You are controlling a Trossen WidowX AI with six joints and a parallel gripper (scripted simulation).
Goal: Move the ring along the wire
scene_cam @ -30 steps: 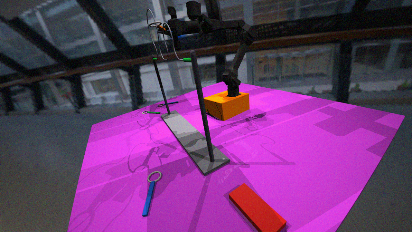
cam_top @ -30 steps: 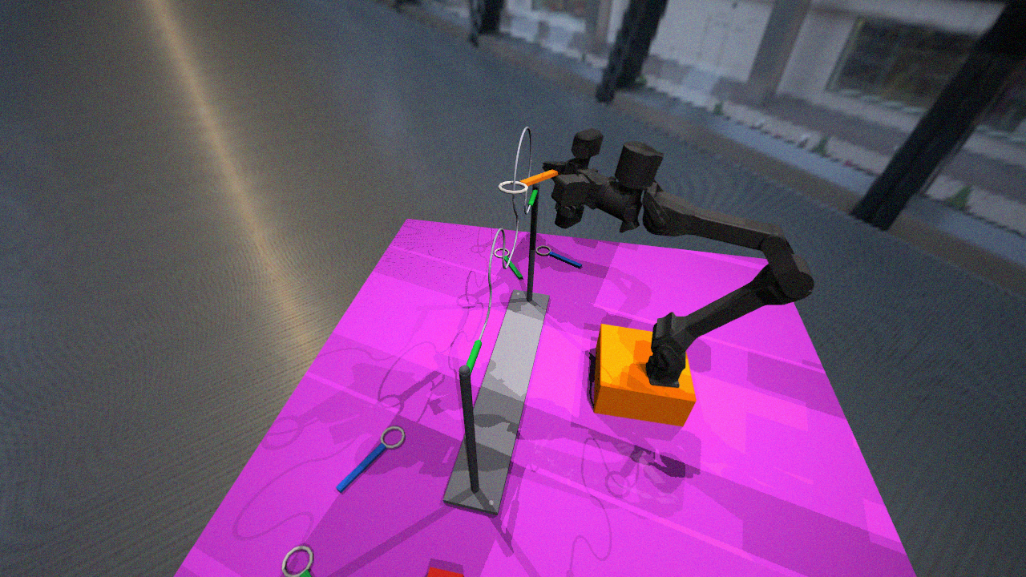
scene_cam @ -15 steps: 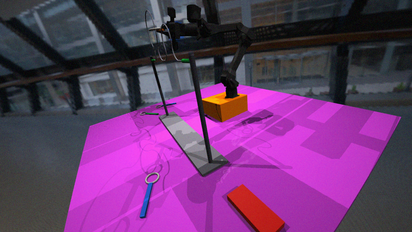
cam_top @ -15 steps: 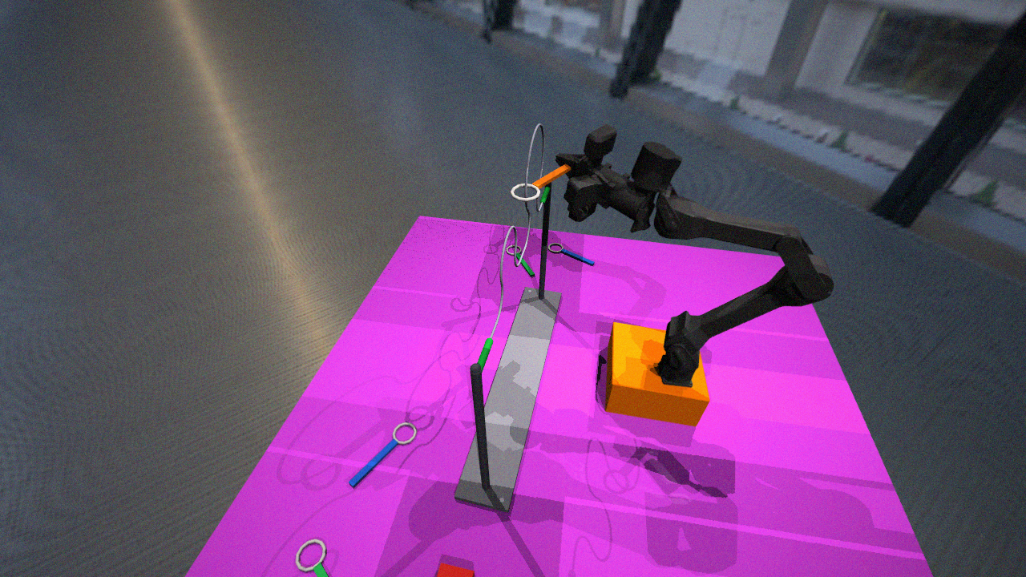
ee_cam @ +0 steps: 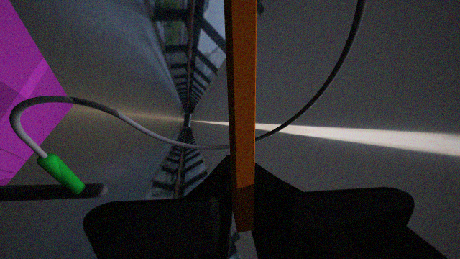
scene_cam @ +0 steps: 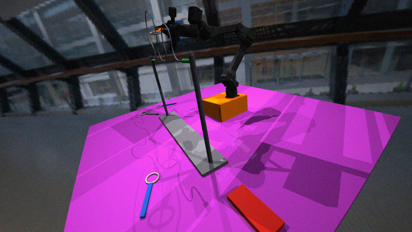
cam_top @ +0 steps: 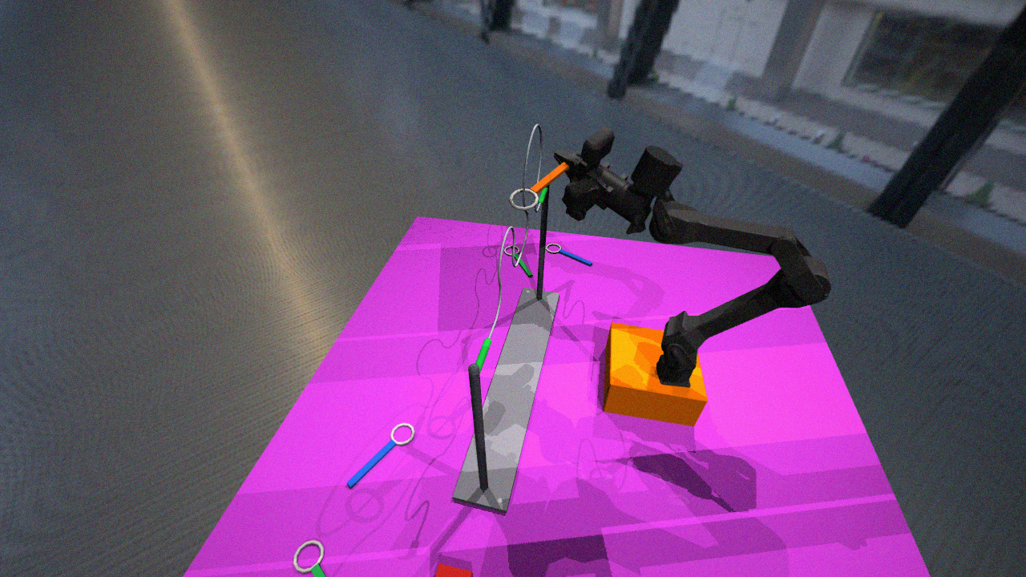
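The ring with orange handle is 20 mm ahead of my gripper tip, 90 mm to the left of it and 30 mm below it. From my gripper tip the other things lie so: red block 130 mm ahead, 650 mm to the left, 510 mm below; then ring with blue handle 310 mm ahead, 370 mm to the left, 520 mm below.
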